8 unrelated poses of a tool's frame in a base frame.
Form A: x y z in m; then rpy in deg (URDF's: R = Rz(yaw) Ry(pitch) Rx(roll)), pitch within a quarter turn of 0, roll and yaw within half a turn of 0.
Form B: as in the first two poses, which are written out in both.
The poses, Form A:
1: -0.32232 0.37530 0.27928 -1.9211 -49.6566 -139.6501
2: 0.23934 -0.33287 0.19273 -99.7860 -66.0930 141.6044
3: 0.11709 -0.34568 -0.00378 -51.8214 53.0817 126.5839
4: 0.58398 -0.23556 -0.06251 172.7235 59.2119 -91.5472
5: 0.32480 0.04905 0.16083 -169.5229 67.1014 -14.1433
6: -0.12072 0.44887 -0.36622 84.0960 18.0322 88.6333
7: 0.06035 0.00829 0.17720 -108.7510 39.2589 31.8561
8: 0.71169 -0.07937 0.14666 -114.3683 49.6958 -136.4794
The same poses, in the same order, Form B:
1: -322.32 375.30 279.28 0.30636 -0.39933 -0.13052 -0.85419
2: 239.34 -332.87 192.73 0.57146 0.12095 -0.72098 0.37282
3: 117.09 -345.68 -3.78 0.18724 -0.53473 -0.16857 0.80659
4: 583.98 -235.56 -62.51 0.31482 -0.62768 0.59991 0.38343
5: 324.80 49.05 160.83 0.14327 -0.81739 0.15225 0.53681
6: -120.72 448.87 -366.22 0.59807 0.39198 0.54539 0.43728
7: 60.35 8.29 177.20 0.45262 -0.78992 -0.02195 0.41314
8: 711.69 -79.37 146.66 0.51030 -0.07122 0.79270 -0.32581
